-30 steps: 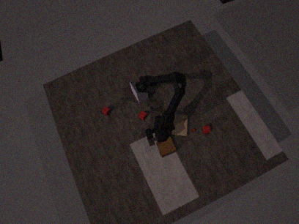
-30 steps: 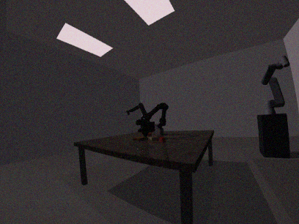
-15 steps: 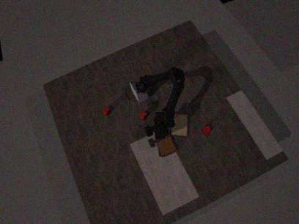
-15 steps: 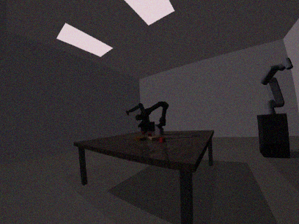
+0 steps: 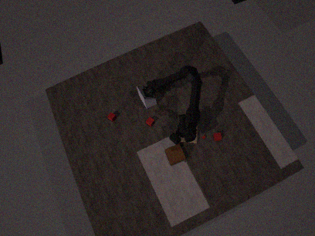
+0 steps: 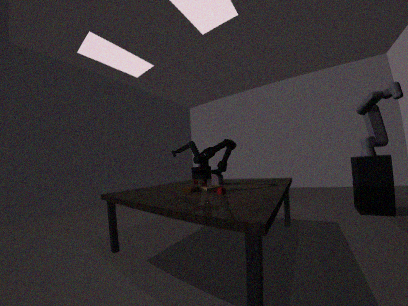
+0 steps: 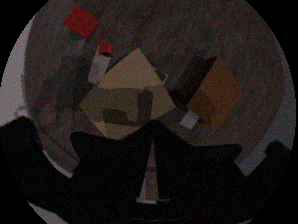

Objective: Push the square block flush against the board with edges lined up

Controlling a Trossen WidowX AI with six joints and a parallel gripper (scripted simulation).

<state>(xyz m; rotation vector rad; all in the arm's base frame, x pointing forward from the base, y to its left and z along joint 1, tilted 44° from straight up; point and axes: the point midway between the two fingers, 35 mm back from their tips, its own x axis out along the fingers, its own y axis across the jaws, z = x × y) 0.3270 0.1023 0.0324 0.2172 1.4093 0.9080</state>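
Right now my gripper tip is 10 mm past the tan board, 50 mm to the right of it and 40 mm above it. The rest, counted from my gripper tip: square block 80 mm ahead, 90 mm to the right, 40 mm below; then tiny red piece 60 mm ahead, 120 mm to the left, 50 mm below.
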